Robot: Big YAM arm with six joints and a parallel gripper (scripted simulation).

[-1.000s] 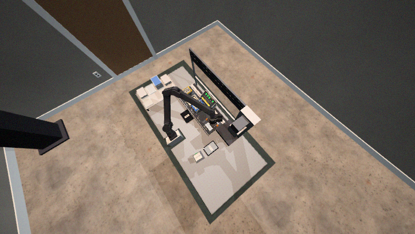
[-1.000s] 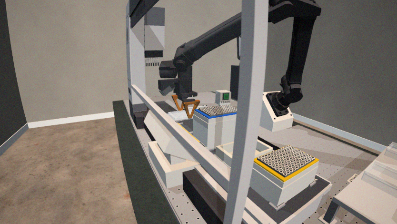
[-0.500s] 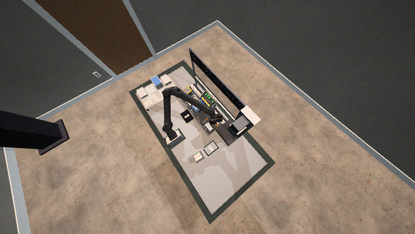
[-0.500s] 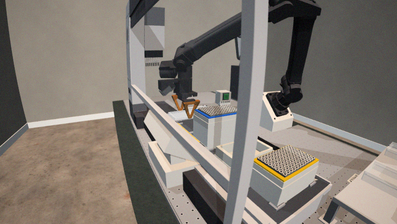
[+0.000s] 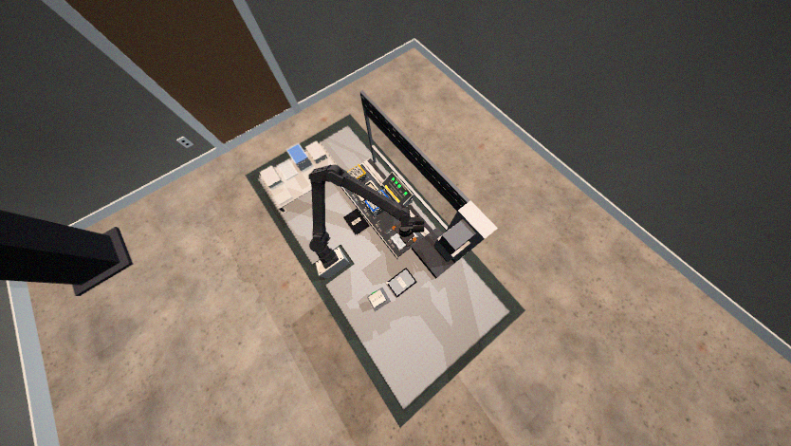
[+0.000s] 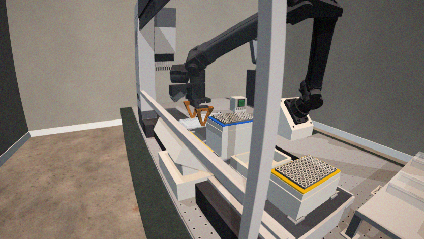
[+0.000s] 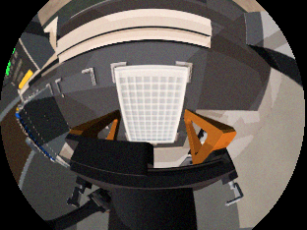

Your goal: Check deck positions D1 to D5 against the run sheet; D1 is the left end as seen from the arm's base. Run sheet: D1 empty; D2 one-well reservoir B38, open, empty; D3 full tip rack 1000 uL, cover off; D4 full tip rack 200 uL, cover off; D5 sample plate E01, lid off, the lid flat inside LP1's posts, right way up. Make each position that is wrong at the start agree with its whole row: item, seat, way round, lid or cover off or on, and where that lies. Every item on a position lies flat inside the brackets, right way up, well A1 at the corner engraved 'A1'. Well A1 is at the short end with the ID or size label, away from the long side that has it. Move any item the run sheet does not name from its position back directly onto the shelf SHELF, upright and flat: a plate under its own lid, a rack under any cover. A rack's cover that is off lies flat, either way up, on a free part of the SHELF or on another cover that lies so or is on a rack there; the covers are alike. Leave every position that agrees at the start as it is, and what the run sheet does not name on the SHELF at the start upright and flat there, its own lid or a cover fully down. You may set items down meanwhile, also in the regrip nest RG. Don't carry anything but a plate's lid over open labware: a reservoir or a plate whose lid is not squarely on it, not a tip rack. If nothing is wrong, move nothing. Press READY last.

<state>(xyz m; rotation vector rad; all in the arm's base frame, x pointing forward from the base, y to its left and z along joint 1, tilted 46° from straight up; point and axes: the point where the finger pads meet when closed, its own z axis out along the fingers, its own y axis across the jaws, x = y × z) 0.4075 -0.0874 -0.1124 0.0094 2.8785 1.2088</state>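
Right now the white sample plate is 1 cm below my hand. Round my hand: lid: 17 cm behind, 19 cm to the right, 6 cm below; then frame bar: 19 cm ahead, 20 cm to the left, 10 cm above; then blue-rimmed tip rack: 1 cm behind, 24 cm to the left, 5 cm above.
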